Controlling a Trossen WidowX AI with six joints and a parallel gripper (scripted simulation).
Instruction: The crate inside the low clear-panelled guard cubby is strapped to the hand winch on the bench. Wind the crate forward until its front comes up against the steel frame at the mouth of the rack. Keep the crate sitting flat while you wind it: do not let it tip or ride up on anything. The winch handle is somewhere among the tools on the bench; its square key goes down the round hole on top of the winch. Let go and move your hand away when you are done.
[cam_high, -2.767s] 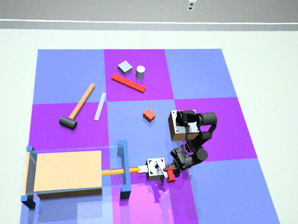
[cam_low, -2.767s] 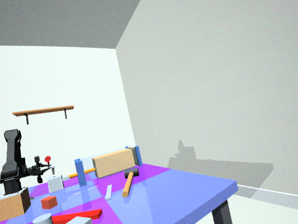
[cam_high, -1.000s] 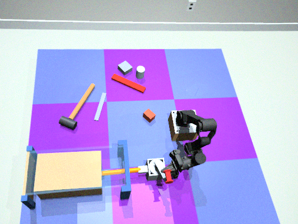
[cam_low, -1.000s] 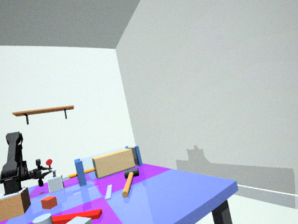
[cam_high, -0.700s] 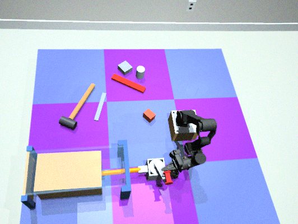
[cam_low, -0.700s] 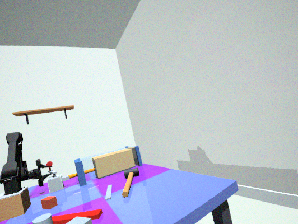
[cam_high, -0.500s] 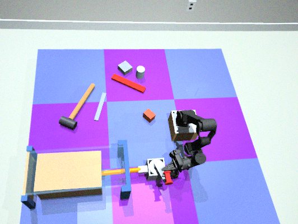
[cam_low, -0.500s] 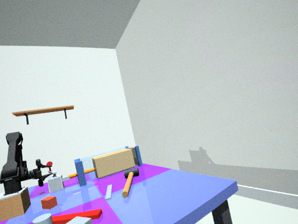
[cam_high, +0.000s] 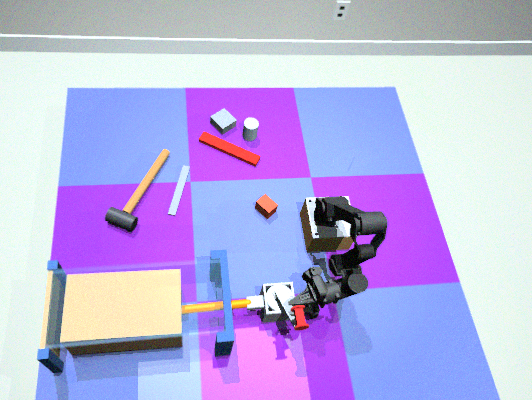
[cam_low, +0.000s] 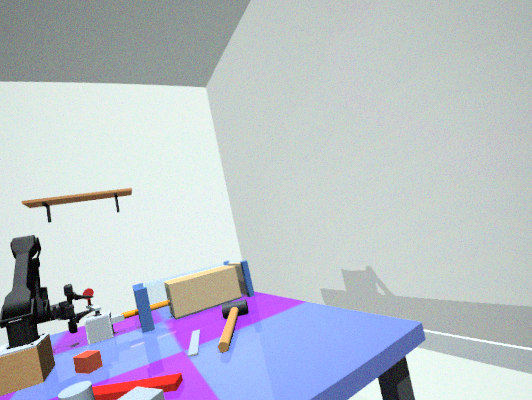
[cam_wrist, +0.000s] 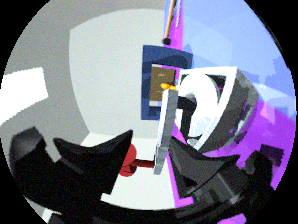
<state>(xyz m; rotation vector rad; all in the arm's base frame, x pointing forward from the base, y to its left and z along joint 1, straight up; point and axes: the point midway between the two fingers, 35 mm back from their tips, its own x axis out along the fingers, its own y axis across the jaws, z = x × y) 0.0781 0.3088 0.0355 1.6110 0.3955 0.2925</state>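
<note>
The winch handle lies 10 mm behind my gripper tip, 10 mm to the left of it and 10 mm below it. From my gripper tip the other things lie so: winch: 50 mm to the right, 110 mm below; grey strip: 380 mm ahead, 410 mm to the right, 140 mm below; red knob: 30 mm behind, 40 mm to the left, 20 mm above.
</note>
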